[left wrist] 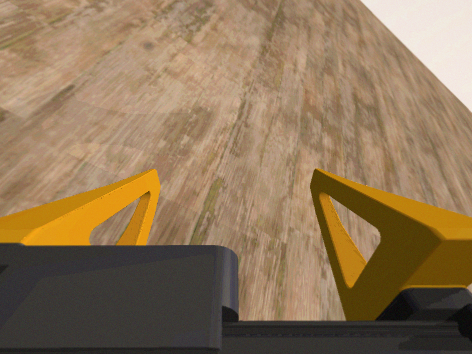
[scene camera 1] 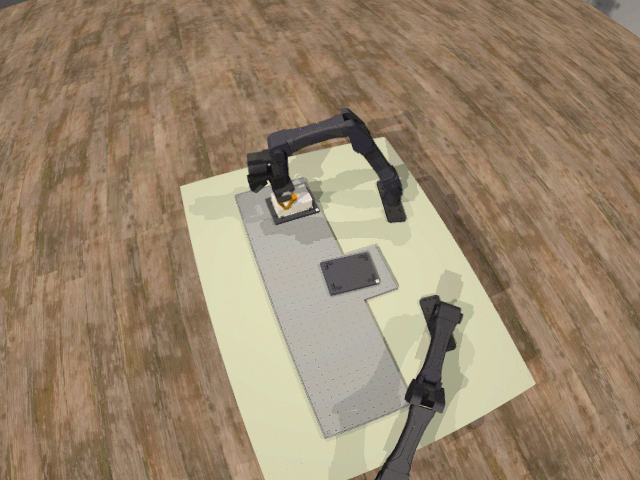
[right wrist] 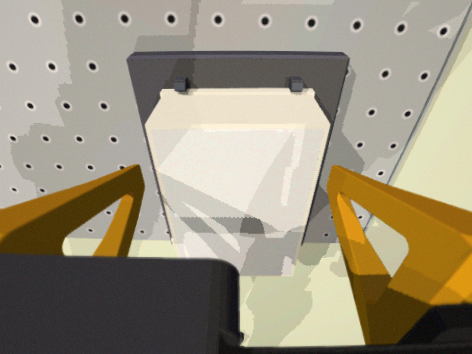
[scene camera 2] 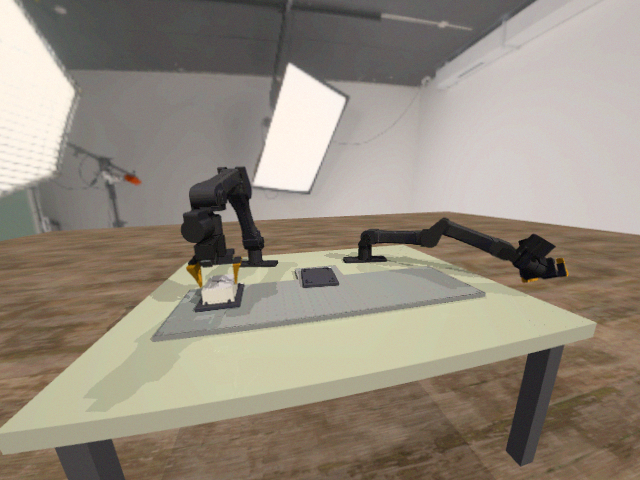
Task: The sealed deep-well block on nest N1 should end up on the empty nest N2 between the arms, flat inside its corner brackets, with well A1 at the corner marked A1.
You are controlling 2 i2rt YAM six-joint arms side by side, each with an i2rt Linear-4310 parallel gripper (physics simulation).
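Frame: origin at the left arm's base, x ahead, y left, z up, level; millimetres.
Seen in the pictures: left gripper, fingertip midpoint: [left wrist: 235, 177] [scene camera 2: 552, 275]; right gripper, fingertip midpoint: [scene camera 1: 282, 199] [right wrist: 235, 175] [scene camera 2: 218, 285]; left arm's base, origin of the base link: [scene camera 1: 437, 324] [scene camera 2: 364, 260]; right arm's base, origin of the base link: [scene camera 1: 390, 201] [scene camera 2: 256, 264].
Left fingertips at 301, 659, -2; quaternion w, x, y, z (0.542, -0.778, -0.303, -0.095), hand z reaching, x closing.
Observation:
Pixels of each thing's top centre, then the offset from my left fingertips to it, as dx, dy, dz. Level surfaces: height alone.
- sealed deep-well block, middle of its top: [right wrist: 237, 220] [scene camera 2: 220, 281] [scene camera 1: 291, 196] +70, -1202, +68
- dark nest N1, middle of its top: [right wrist: 238, 185] [scene camera 2: 221, 291] [scene camera 1: 291, 202] +70, -1203, +37
- Nest N2, middle of its top: [scene camera 1: 349, 271] [scene camera 2: 318, 273] -63, -894, +33
- grey perforated plate, its level: dz +15
- pale table, its level: dz +2
The sealed deep-well block [scene camera 1: 306, 201] [scene camera 2: 218, 296] [right wrist: 225, 142] is pale with a clear, shiny top. It sits flat on dark nest N1 [scene camera 1: 278, 220] [scene camera 2: 219, 307] [right wrist: 240, 65]. Nest N2 [scene camera 1: 351, 273] [scene camera 2: 318, 276] is a dark plate with corner brackets and no block on it; a small white mark shows at one corner in scene camera 1. My right gripper [scene camera 1: 290, 202] [scene camera 2: 218, 284] [right wrist: 235, 175] is open above the block, its fingers to either side of it in the right wrist view. My left gripper [scene camera 2: 546, 272] [left wrist: 235, 177] is open and empty, far from both nests. Well lettering cannot be read.
A grey perforated plate [scene camera 1: 289, 289] [scene camera 2: 392, 299] carries both nests on the pale table [scene camera 1: 227, 330] [scene camera 2: 336, 361]. The left arm [scene camera 1: 439, 346] [scene camera 2: 470, 240] stretches past the table edge. The right arm [scene camera 1: 315, 134] [scene camera 2: 240, 201] arches over to nest N1.

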